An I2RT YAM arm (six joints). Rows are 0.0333 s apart.
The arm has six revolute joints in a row. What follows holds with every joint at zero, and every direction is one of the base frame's.
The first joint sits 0.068 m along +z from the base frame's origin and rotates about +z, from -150 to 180 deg.
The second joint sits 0.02 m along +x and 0.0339 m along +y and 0.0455 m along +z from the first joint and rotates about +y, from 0 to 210 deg.
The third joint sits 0.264 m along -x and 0.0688 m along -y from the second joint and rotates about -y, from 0 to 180 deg.
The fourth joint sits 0.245 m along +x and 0.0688 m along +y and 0.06 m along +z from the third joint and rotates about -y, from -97 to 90 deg.
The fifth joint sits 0.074 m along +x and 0.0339 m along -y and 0.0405 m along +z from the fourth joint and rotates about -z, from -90 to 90 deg.
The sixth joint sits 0.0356 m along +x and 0.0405 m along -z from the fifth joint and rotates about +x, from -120 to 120 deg.
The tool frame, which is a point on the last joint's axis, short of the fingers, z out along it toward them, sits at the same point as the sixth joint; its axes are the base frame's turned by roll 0, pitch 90 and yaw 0 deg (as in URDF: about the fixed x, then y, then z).
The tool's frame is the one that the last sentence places.
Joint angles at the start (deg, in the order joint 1, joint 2, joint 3, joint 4, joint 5, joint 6): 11.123 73.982 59.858 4.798 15.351 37.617
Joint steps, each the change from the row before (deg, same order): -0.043 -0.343 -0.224 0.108 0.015 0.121; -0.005 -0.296 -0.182 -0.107 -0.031 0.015; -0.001 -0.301 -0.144 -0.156 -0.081 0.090; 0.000 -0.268 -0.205 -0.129 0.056 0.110; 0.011 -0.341 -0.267 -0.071 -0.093 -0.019; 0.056 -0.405 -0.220 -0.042 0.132 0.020; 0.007 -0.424 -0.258 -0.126 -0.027 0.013; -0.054 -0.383 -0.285 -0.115 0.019 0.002; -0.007 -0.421 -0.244 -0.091 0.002 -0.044; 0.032 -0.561 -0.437 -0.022 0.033 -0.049; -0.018 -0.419 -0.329 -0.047 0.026 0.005; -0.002 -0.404 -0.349 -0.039 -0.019 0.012; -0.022 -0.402 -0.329 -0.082 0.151 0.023
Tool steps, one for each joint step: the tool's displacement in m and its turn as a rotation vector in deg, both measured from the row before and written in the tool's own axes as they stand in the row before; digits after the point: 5 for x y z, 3 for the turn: -0.00060 -0.00034 -0.00140 -0.087 -0.207 0.188; -0.00015 -0.00033 -0.00125 -0.025 0.011 0.018; -0.00025 -0.00020 -0.00131 -0.064 0.048 0.090; 0.00011 -0.00051 -0.00111 0.083 0.016 0.093; 0.00013 -0.00044 -0.00142 -0.084 0.061 -0.020; -0.00035 -0.00007 -0.00180 -0.026 -0.158 0.049; -0.00019 -0.00041 -0.00180 -0.051 -0.010 0.023; -0.00010 -0.00082 -0.00151 0.068 -0.030 0.006; -0.00034 -0.00040 -0.00177 -0.044 -0.071 -0.020; 0.00009 -0.00069 -0.00232 -0.060 -0.079 -0.027; 0.00001 -0.00073 -0.00168 0.010 -0.059 0.019; 0.00023 -0.00074 -0.00160 -0.023 -0.002 0.017; 0.00009 -0.00088 -0.00158 0.142 -0.099 0.024
